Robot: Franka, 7 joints.
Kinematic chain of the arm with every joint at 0, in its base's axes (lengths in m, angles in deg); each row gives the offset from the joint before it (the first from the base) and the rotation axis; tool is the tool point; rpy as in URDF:
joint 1: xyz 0 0 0.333 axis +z
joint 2: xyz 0 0 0 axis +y
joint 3: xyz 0 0 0.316 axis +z
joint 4: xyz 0.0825 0 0 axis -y
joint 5: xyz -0.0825 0 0.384 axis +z
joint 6: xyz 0 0 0 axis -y
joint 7: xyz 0.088 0 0 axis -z
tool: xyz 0 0 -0.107 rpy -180 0 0
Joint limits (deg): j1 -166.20..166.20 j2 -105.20..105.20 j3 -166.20..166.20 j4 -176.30..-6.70 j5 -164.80..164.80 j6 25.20..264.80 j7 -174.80..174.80
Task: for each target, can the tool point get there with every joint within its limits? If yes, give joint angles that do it. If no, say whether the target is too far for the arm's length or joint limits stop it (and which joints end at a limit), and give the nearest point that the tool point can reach.
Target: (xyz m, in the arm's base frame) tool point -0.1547 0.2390 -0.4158
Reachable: no: joint limits stop it (at a limit: joint 2) | nearest point -0.1546 0.2389 -0.3608 | short by 0.055 m
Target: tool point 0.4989 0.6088 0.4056
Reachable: yes | joints 58.69 86.97 -129.14 -29.39 -19.58 216.72 124.95
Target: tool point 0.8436 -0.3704 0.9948
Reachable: no: too far | nearest point 0.6380 -0.2801 0.8335 | short by 0.276 m
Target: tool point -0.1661 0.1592 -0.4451
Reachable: no: joint limits stop it (at a limit: joint 2) | nearest point -0.1715 0.1644 -0.3588 | short by 0.087 m
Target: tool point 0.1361 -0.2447 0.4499
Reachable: yes | joints -28.42 -38.52 -42.07 -145.90 27.43 67.85 -131.04
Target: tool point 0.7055 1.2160 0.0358
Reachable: no: too far | nearest point 0.4212 0.7260 0.1556 | short by 0.579 m
